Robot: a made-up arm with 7 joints.
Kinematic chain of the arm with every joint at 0, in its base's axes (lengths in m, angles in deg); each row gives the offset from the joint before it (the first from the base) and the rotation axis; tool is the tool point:
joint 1: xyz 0 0 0.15 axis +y
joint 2: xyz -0.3 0 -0.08 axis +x
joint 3: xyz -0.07 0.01 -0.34 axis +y
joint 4: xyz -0.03 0.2 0 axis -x
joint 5: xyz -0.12 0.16 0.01 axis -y
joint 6: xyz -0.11 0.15 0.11 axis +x
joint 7: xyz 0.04 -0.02 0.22 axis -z
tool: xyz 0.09 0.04 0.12
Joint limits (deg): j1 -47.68..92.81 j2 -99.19..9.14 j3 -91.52..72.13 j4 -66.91..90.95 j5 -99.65..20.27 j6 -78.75..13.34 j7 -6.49..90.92
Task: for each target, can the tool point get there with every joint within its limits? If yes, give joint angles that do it. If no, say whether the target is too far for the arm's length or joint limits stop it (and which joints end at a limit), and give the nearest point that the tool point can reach.
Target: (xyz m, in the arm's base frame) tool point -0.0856 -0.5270 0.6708
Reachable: no: joint limits stop it (at a limit: joint 3, joint 4, joint 6, joint 7) | nearest point -0.1048 -0.5333 0.7876 | short by 0.119 m
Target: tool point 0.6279 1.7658 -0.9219
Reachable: no: too far | nearest point 0.2885 0.9065 -0.6130 | short by 0.974 m
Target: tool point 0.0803 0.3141 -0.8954
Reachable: yes | joints -22.91 -45.04 -49.22 33.40 -17.48 -65.69 47.31
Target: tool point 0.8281 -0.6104 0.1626
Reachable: no: joint limits stop it (at a limit: joint 1, joint 3, joint 4, joint 5, joint 6, joint 7) | nearest point 0.6028 -0.5774 -0.0427 | short by 0.307 m
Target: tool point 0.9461 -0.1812 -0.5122
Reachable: no: joint limits stop it (at a limit: joint 1, joint 5, joint 6, joint 7) | nearest point 0.8238 -0.1647 -0.5021 | short by 0.124 m
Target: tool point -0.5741 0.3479 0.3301
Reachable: yes | joints 67.93 -84.42 17.98 -32.43 9.80 -47.13 63.32
